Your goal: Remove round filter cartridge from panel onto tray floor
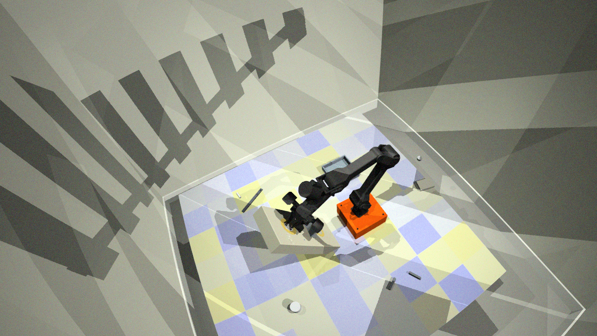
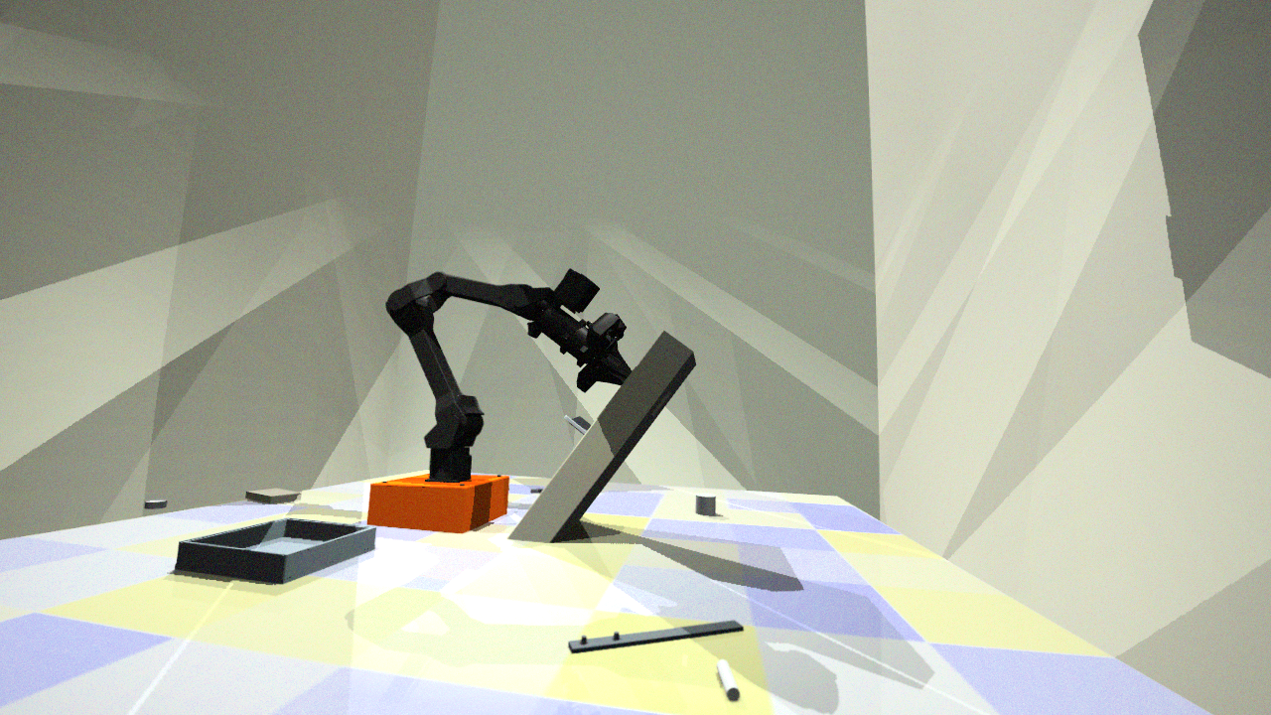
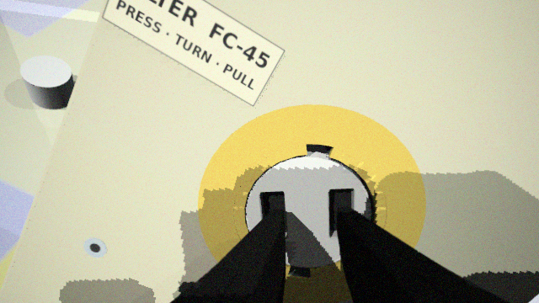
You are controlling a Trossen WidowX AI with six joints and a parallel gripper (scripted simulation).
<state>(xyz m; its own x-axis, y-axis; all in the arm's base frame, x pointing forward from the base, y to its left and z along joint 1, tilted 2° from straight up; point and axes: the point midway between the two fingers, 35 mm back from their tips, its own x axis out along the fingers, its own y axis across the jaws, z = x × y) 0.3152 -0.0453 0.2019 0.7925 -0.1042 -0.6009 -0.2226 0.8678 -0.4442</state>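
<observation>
My gripper tip is 2 cm short of the round filter cartridge and 1 cm above it. The rest, counted from my gripper tip: beige slab 74 cm behind, 14 cm to the left, 26 cm below; then service panel 3 cm behind, 9 cm below.
</observation>
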